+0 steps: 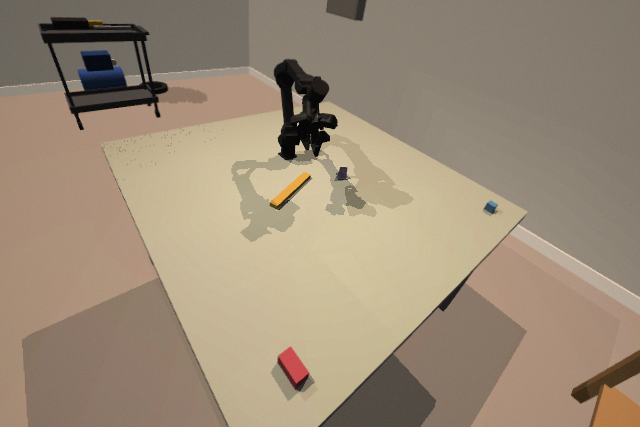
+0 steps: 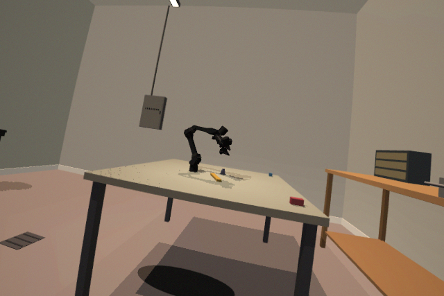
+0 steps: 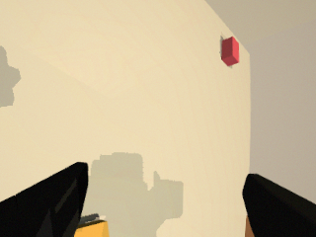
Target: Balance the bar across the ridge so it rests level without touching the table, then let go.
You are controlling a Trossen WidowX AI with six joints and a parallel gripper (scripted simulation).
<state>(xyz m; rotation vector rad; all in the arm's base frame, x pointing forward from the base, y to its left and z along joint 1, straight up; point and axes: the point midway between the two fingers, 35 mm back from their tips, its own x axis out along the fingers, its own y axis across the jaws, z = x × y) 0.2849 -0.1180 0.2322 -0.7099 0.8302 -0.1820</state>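
The bar is 200 mm below my gripper tip and 80 mm behind it. The rest, counted from my gripper tip: red block 430 mm ahead, 370 mm to the right, 190 mm below; blue cube 630 mm to the left, 430 mm ahead, 190 mm below.
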